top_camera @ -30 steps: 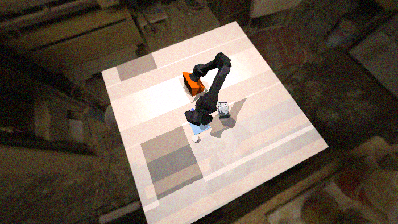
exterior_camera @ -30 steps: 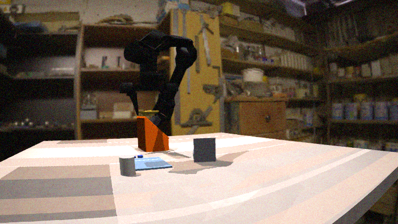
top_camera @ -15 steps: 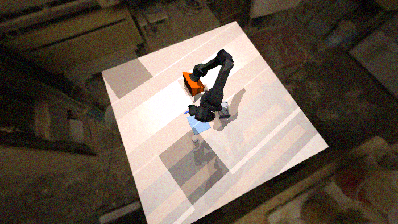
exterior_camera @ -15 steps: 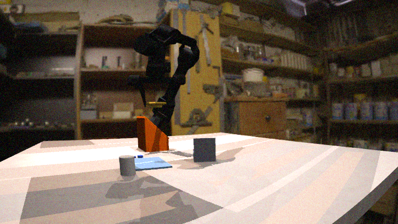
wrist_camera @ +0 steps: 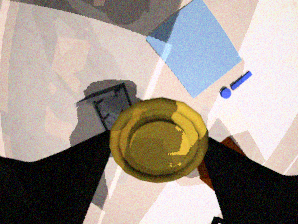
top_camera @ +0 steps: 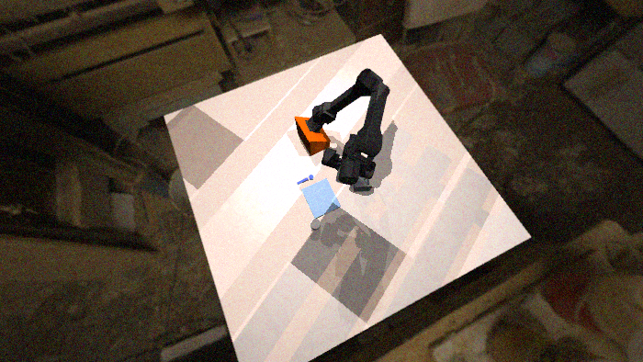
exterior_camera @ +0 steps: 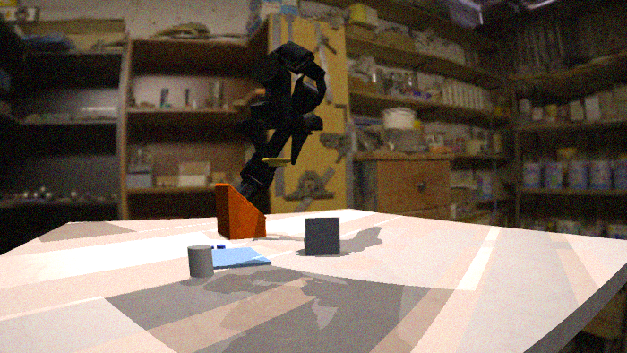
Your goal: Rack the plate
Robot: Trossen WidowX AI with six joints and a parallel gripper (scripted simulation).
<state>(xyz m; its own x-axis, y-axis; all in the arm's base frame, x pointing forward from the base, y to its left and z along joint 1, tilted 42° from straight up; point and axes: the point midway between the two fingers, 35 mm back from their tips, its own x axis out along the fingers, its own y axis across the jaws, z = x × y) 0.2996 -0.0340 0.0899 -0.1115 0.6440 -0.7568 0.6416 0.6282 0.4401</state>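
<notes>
Now: gripper tip 100 mm to the right of the dish rack and 170 mm above it. Also, from my gripper tip: yellow plate 10 mm above; then light blue mat 20 mm ahead, 110 mm to the right, 190 mm below.
</notes>
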